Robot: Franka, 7 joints.
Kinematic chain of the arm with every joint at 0, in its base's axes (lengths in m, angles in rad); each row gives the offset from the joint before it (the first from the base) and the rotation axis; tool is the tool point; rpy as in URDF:
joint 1: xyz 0 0 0.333 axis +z
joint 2: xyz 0 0 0 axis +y
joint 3: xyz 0 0 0.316 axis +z
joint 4: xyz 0.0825 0 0 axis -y
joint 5: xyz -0.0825 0 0.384 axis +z
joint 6: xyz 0 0 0 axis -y
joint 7: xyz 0.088 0 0 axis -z
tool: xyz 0 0 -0.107 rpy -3.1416 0 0
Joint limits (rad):
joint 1: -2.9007..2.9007
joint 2: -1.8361..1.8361
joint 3: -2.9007..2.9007
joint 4: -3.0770..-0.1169
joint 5: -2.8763..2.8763
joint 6: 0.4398..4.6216
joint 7: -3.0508..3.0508
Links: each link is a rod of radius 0.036 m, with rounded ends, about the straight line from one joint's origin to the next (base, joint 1, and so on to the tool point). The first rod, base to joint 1, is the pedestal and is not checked.
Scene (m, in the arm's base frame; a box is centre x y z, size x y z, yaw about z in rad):
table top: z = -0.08
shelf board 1: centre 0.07 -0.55 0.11 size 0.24 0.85 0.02 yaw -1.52
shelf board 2: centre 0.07 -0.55 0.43 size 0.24 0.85 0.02 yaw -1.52
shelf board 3: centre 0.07 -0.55 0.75 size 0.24 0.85 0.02 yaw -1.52
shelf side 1: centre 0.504 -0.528 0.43 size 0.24 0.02 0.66 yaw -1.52
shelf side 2: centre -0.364 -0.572 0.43 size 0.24 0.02 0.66 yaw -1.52
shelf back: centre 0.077 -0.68 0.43 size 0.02 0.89 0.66 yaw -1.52
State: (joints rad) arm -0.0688 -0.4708 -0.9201 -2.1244 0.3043 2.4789 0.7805
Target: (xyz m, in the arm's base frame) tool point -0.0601 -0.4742 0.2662
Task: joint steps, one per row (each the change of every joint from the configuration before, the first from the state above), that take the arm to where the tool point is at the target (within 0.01 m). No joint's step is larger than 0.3 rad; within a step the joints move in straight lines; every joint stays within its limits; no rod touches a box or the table.
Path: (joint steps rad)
1: 0.1108 -0.1204 0.0319 -0.2382 0.0030 0.0511 -0.0471
2: 0.1108 -0.1205 0.0319 -0.2381 0.0029 0.0511 -0.0472
3: 0.1108 -0.1204 0.0319 -0.2381 0.0030 0.0511 -0.0471
4: 0.1107 -0.1204 0.0319 -0.2382 0.0030 0.0511 -0.0471
5: -0.2472 0.0287 -0.1720 0.0797 0.0031 -0.1375 0.0471
6: -0.2473 0.0287 -0.1721 0.0796 0.0032 -0.1375 0.0471
7: -0.2473 0.0288 -0.1721 0.0797 0.0031 -0.1375 0.0472
8: -0.2473 0.0287 -0.1720 0.0796 0.0031 -0.1375 0.0471
9: 0.2861 0.1209 -0.1157 0.1487 -0.0054 0.1906 0.0000
10: 0.2860 0.1210 -0.1157 0.1487 -0.0055 0.1906 0.0000

